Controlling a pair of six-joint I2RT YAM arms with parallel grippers.
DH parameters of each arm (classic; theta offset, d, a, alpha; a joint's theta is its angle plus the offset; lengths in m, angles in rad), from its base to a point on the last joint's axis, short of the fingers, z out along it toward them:
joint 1: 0 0.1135 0.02 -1.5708
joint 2: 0 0 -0.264 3.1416
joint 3: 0.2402 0 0.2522 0
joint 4: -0.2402 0 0.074 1.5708
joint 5: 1.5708 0 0 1.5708
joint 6: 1.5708 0.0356 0 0
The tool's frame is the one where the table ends.
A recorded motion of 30 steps. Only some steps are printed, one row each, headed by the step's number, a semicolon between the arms.
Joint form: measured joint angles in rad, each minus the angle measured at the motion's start. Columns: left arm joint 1, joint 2, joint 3, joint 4, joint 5, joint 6; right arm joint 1, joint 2, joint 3, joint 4, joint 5, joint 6.
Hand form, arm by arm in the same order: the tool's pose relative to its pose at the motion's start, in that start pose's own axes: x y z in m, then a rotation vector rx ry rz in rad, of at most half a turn. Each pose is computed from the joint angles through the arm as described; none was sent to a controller.
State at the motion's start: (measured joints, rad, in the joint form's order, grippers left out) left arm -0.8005 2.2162 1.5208 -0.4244 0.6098 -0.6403; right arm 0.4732 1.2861 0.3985 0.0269 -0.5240 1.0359
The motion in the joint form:
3: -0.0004 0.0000 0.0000 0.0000 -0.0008 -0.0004; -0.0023 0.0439 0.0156 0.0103 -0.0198 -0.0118
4: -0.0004 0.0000 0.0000 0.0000 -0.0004 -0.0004; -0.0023 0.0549 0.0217 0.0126 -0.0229 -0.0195
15: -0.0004 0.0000 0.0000 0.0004 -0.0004 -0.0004; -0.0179 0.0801 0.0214 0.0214 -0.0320 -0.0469
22: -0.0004 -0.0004 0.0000 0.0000 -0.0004 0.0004; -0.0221 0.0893 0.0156 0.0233 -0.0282 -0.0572
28: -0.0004 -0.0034 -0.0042 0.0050 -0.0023 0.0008; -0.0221 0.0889 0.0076 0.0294 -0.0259 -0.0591
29: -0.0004 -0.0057 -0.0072 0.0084 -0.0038 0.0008; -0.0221 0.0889 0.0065 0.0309 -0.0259 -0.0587
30: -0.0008 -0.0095 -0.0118 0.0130 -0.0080 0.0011; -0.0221 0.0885 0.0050 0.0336 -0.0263 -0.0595
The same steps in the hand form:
3: 0.0001 -0.0001 0.0001 -0.0006 -0.0002 -0.0001; -0.0034 -0.0001 0.0053 0.0031 0.0232 -0.0011
4: 0.0001 -0.0001 0.0001 -0.0003 0.0000 -0.0001; -0.0045 0.0005 0.0066 0.0033 0.0270 -0.0075
15: 0.0001 -0.0001 0.0001 -0.0001 -0.0002 0.0001; -0.0076 -0.0037 0.0086 0.0102 0.0306 -0.0159
22: 0.0001 -0.0002 0.0000 -0.0001 -0.0002 0.0009; -0.0077 -0.0072 0.0097 0.0216 0.0304 -0.0167
28: 0.0004 -0.0003 -0.0005 0.0002 -0.0039 0.0035; -0.0067 -0.0091 0.0099 0.0239 0.0292 -0.0178
29: 0.0006 -0.0003 -0.0008 0.0004 -0.0065 0.0050; -0.0066 -0.0093 0.0099 0.0236 0.0291 -0.0176
30: 0.0011 -0.0006 -0.0013 -0.0011 -0.0113 0.0078; -0.0065 -0.0095 0.0099 0.0222 0.0286 -0.0193

